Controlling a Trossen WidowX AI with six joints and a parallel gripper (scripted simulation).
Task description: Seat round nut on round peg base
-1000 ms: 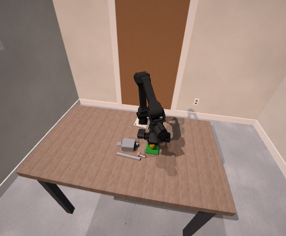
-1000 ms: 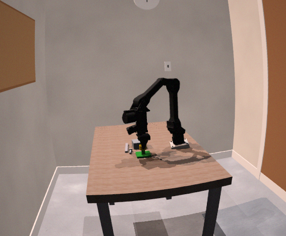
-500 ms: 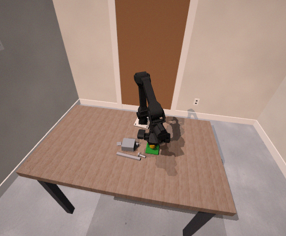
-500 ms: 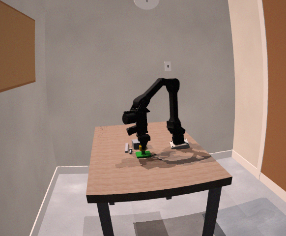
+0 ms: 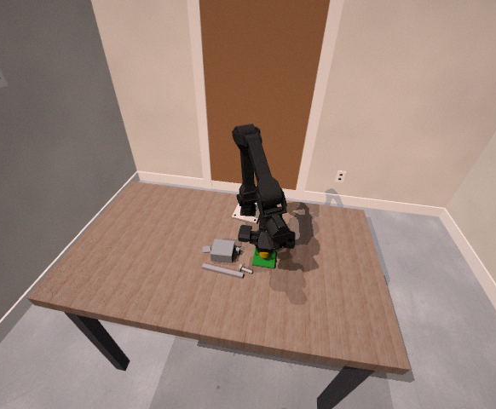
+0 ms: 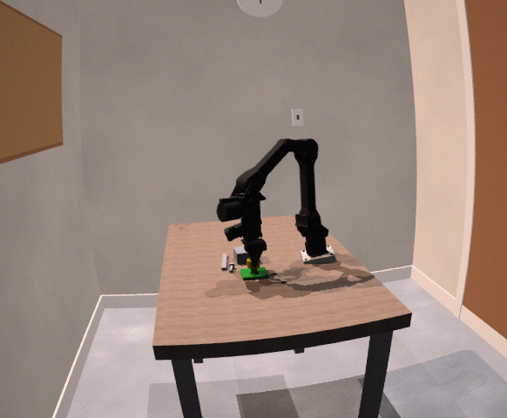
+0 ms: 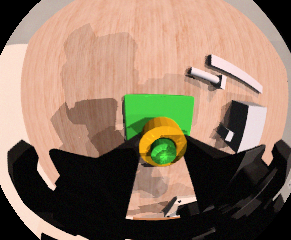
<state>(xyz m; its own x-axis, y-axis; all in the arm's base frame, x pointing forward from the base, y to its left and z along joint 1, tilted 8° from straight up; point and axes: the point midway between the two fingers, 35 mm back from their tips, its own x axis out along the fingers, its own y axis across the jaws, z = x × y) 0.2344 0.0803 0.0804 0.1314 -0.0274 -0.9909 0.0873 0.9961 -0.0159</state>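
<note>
The bolt is 70 mm to the right of my hand, 60 mm below it and 60 mm ahead of it. The rest, counted from my hand: grey rod: 140 mm to the right, 70 mm ahead, 60 mm below; then grey block: 150 mm to the right, 50 mm below, 10 mm behind.
</note>
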